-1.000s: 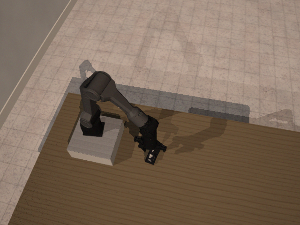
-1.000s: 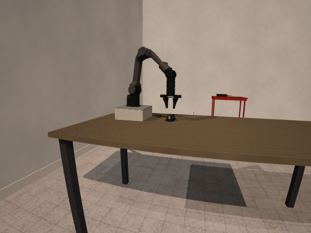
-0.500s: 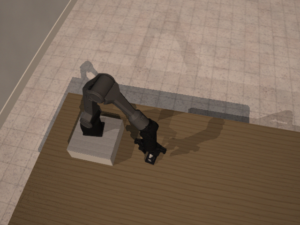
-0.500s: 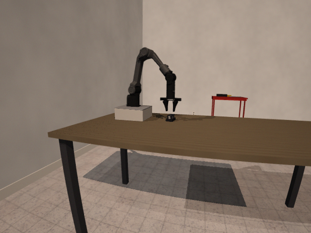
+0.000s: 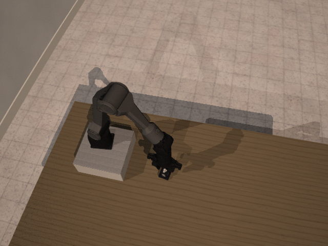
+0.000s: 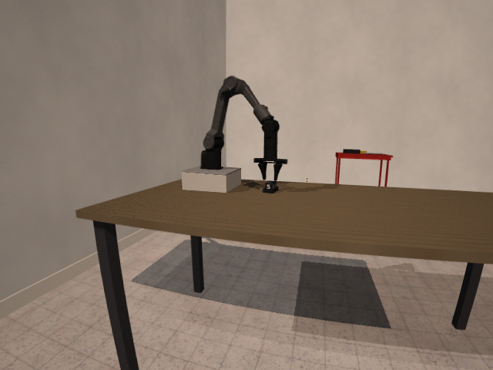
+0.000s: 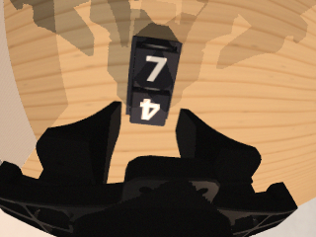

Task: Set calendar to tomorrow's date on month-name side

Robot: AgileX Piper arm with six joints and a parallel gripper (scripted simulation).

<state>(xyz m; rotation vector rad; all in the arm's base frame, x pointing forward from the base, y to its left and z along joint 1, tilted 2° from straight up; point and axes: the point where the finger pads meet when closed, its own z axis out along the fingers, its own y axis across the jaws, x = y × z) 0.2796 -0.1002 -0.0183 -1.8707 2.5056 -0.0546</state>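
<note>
The tray is 2 cm to the left of my hand and 5 cm below it. Round my hand: black number cube: 1 cm ahead, 3 cm to the left, 3 cm below.
</note>
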